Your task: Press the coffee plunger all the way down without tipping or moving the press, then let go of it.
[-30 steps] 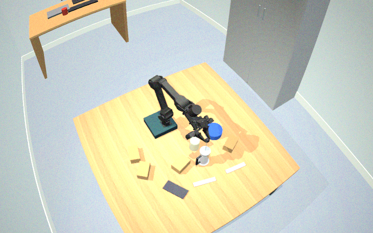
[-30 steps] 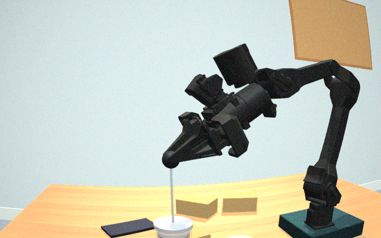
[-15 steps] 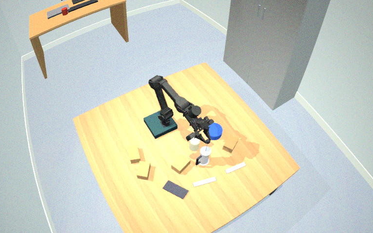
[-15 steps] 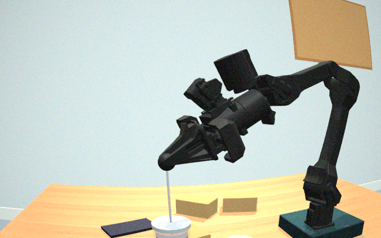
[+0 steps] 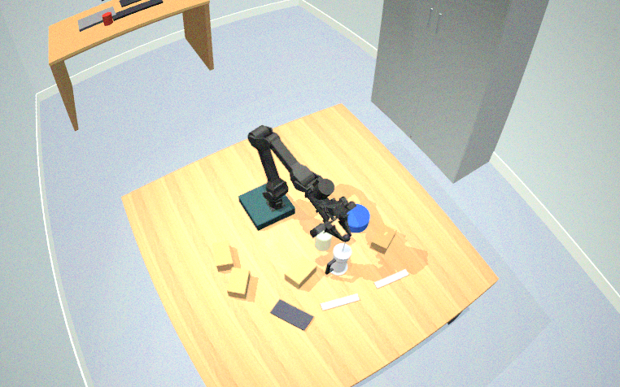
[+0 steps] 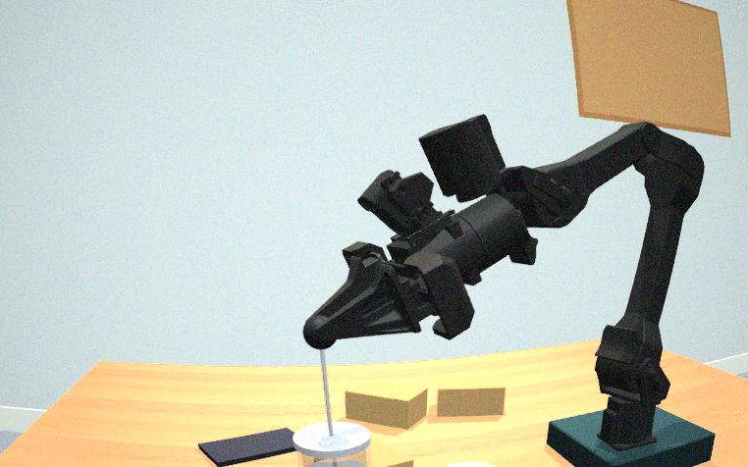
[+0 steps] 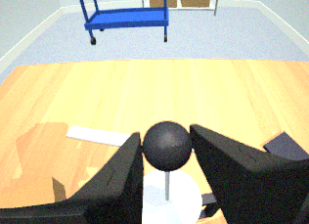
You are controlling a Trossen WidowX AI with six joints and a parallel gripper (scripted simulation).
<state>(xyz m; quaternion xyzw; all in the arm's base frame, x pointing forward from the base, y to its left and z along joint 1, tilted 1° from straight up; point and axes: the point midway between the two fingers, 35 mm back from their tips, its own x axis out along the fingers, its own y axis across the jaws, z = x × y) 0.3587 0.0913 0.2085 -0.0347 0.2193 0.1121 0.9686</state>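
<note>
Now: the coffee press 120 mm below my gripper tip, 20 mm to the right of it and 10 mm behind it. Round my gripper tip: blue disc (210 mm below, 180 mm behind, 170 mm to the left).
</note>
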